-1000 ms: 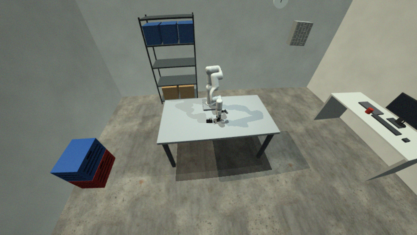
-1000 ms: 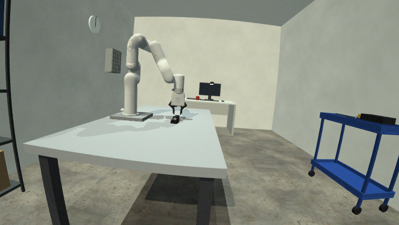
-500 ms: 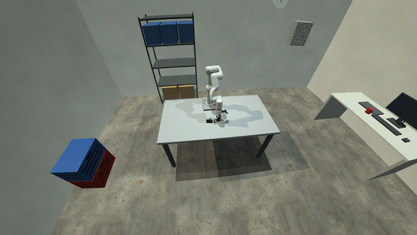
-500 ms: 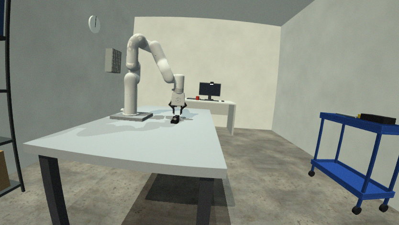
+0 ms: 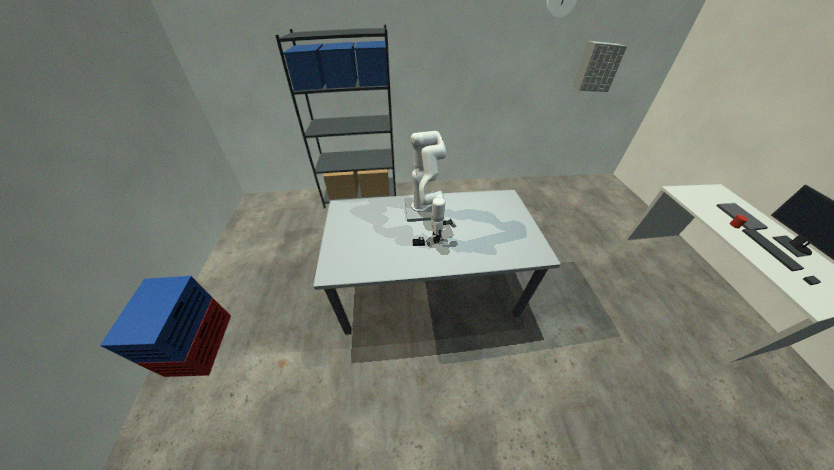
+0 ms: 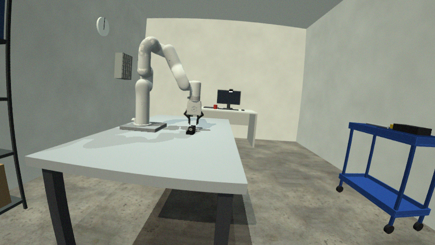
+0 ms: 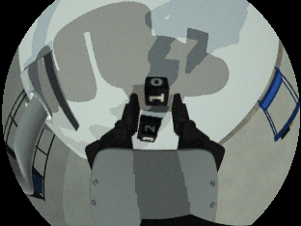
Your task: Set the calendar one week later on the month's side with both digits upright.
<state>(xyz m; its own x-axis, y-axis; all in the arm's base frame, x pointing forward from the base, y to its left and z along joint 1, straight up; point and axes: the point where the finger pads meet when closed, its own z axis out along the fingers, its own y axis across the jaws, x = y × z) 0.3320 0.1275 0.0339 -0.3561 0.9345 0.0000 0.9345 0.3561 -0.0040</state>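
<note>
My hand is 4 cm above the cube.
</note>
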